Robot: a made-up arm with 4 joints.
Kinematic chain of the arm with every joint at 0, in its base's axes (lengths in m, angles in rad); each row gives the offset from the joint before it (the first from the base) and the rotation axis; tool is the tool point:
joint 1: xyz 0 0 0.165 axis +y
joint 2: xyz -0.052 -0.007 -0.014 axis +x
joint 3: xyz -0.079 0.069 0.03 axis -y
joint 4: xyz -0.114 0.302 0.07 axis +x
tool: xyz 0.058 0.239 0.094
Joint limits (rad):
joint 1: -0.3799..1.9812
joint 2: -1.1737..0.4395
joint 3: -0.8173..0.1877
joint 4: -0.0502..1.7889
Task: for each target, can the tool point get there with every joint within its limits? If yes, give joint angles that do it. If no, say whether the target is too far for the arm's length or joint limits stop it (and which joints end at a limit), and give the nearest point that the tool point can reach.
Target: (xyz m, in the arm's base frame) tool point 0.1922 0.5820 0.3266
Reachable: yes | joints 1.4366 -0.0704 -0.2241 0.2994
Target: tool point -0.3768 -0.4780 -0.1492
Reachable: no: joint limits stop it (at a limit: joint 1, joint 2, joint 3, joint 4) | nearest point -0.3524 0.0723 0.4034 | short by 0.780 m
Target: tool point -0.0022 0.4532 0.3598
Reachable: yes | joints 1.7130 -0.8867 0.0175 1.4639
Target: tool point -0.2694 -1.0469 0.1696
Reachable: no: too far | nearest point -0.3160 0.0664 0.4314 | short by 1.145 m
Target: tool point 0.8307 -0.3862 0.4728
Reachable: no: too far | nearest point 0.4235 0.0929 0.3219 | short by 0.647 m
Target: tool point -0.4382 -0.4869 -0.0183
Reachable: no: joint limits stop it (at a limit: joint 1, joint 2, joint 3, joint 4) | nearest point -0.3524 0.0723 0.4034 | short by 0.706 m
